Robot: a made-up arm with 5 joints.
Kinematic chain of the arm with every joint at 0, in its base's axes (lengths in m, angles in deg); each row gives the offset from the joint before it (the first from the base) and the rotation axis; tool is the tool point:
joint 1: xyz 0 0 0.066 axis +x
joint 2: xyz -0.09 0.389 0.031 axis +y
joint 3: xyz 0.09 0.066 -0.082 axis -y
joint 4: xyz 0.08 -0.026 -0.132 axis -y
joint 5: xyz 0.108 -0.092 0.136 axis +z
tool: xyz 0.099 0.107 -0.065
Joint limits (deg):
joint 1: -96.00..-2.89
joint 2: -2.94..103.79
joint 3: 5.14..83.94
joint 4: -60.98..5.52
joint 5: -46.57..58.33
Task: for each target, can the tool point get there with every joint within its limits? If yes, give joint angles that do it. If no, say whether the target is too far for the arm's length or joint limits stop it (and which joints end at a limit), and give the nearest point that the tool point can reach.
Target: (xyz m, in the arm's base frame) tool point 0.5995 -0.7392 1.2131
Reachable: no: too far | nearest point 0.2432 0.3518 0.3176 | short by 1.456 m
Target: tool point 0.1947 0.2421 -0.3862
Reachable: yes | joints -41.98 26.21 37.47 -33.15 38.86
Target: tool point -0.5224 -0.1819 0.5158
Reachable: no: joint limits stop it (at a limit: joint 1, joint 2, joint 3, joint 4, joint 5) | nearest point -0.5468 -0.2850 -0.2446 | short by 0.768 m
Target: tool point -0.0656 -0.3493 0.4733
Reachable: no: joint limits stop it (at a limit: joint 1, joint 5) | nearest point -0.0656 -0.4232 -0.2300 | short by 0.707 m
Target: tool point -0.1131 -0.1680 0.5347
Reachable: no: joint limits stop it (at a limit: joint 1, joint 2, joint 3, joint 4, joint 5) | nearest point 0.0587 0.3522 0.3256 | short by 0.586 m
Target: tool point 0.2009 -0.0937 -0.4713
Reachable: yes | joints -60.61 33.28 21.80 -34.41 -11.50
